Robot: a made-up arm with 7 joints. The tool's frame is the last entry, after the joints.
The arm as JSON. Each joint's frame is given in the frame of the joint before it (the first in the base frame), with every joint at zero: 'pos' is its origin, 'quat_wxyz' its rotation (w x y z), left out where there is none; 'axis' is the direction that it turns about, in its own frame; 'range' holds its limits. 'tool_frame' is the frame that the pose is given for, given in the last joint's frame.
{
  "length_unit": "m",
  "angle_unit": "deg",
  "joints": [
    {
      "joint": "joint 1",
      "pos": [
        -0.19,
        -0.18,
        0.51
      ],
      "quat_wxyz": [
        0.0,
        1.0,
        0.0,
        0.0
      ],
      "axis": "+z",
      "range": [
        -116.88,
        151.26
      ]
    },
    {
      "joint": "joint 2",
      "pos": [
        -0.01,
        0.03,
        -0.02
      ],
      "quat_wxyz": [
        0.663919,
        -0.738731,
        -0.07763,
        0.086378
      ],
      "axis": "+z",
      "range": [
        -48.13,
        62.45
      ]
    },
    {
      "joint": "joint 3",
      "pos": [
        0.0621,
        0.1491,
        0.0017
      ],
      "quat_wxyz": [
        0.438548,
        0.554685,
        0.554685,
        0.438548
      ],
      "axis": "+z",
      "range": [
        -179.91,
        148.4
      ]
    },
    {
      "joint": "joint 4",
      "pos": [
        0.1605,
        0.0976,
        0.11
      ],
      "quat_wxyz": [
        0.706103,
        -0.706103,
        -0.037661,
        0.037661
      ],
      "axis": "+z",
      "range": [
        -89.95,
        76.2
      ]
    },
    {
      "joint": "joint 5",
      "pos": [
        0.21,
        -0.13,
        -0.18
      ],
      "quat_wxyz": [
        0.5,
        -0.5,
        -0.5,
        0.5
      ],
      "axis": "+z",
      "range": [
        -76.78,
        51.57
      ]
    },
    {
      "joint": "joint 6",
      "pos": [
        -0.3,
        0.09,
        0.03
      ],
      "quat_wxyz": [
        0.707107,
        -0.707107,
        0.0,
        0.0
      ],
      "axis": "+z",
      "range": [
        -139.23,
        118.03
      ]
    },
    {
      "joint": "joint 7",
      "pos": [
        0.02,
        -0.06,
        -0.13
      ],
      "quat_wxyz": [
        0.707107,
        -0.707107,
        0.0,
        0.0
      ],
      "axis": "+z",
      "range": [
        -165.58,
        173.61
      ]
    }
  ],
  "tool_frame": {
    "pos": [
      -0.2,
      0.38,
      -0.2
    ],
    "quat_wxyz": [
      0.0,
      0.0,
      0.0,
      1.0
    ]
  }
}
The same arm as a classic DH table. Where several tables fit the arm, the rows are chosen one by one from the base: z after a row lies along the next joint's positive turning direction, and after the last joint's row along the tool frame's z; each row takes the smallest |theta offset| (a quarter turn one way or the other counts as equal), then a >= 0, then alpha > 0; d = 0 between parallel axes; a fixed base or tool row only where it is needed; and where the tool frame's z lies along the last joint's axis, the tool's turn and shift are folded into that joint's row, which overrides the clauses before.
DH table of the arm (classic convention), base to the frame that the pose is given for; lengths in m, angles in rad. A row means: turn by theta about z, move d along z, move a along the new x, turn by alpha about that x. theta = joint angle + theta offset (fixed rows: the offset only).
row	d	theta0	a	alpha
base (fixed)	0	0.7584	-0.2617	3.1416
joint 1	-0.5267	0.9925	-0.0028	-1.6745
joint 2	0.0481	-1.5461	-0.1491	-1.8036
joint 3	0.1738	0.1066	-0.17	1.5708
joint 4	-0.1	1.5708	0.13	1.5708
joint 5	-0.18	0	0.3	1.5708
joint 6	-0.04	0	-0.02	1.5708
joint 7	0	-1.0863	0.4294	0
tool (fixed)	-0.26	1.0863	0	0
Joint limits (rad, base to tool): -2.0399..2.64 -0.84..1.09 -3.14..2.5901 -1.5699..1.3299 -1.3401..0.9001 -2.43..2.06 -2.8899..3.0301

